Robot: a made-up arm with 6 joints.
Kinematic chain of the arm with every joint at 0, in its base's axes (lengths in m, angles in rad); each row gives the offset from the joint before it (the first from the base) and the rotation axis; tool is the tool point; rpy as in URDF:
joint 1: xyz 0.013 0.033 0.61 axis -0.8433 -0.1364 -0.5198
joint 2: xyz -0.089 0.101 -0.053 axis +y
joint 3: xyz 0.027 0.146 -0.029 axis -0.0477 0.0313 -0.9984
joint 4: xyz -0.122 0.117 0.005 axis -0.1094 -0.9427 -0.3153
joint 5: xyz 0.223 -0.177 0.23 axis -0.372 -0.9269 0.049
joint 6: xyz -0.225 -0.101 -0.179 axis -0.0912 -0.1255 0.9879
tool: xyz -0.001 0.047 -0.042 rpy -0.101 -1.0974 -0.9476
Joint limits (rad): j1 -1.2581..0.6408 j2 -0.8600..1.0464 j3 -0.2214..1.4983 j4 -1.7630..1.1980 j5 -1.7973..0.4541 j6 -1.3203..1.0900
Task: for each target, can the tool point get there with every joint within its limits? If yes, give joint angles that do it. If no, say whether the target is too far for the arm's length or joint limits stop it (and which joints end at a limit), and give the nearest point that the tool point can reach.
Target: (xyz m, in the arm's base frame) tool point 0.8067 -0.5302 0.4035
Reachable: no: joint limits stop it (at a limit: joint 1, joint 4, joint 5, joint 6) | nearest point 0.3490 -0.0867 0.4153 | short by 0.637 m
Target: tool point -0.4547 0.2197 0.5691
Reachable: yes | joints -0.4283 -0.4754 0.1347 0.6018 -0.6470 0.8669
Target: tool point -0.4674 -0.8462 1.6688
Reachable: no: too far | nearest point -0.3210 -0.3459 1.2066 | short by 0.697 m
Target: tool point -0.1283 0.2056 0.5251
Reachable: yes | joints -0.0304 -0.3183 0.3075 -0.8458 -0.1714 -0.4490
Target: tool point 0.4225 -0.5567 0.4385
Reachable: no: joint limits stop it (at a limit: joint 1, joint 4, joint 5, joint 6) | nearest point 0.2302 -0.1739 0.4287 | short by 0.429 m
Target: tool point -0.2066 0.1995 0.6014
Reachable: yes | joints -0.6721 -0.4516 0.6532 -1.2984 -0.0950 0.6631
